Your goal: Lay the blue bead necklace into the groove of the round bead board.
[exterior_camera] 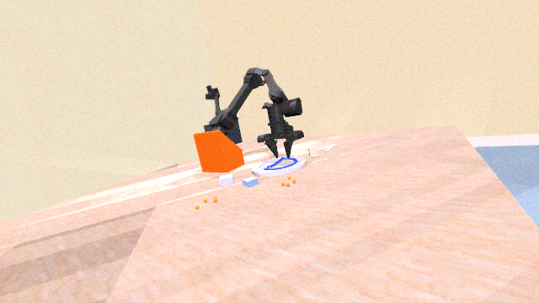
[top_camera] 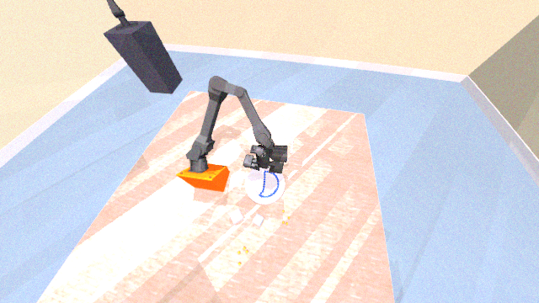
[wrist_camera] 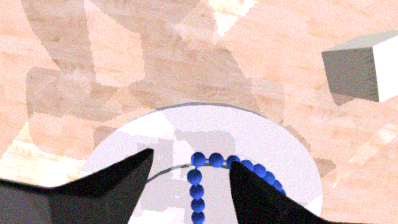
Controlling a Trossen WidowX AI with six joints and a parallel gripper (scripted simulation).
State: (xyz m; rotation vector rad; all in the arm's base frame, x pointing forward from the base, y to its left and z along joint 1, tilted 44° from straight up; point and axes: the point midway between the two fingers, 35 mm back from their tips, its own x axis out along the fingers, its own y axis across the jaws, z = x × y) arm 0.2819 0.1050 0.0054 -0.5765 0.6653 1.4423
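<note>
My gripper tip is 60 mm to the left of the round white bead board, 10 mm short of it and 10 mm above it. The rest, counted from my gripper tip: white stick: 190 mm to the left, 140 mm ahead, 10 mm below; light blue cube: 230 mm to the right, 10 mm below, 10 mm ahead; beige cube: 100 mm ahead, 70 mm to the left.
</note>
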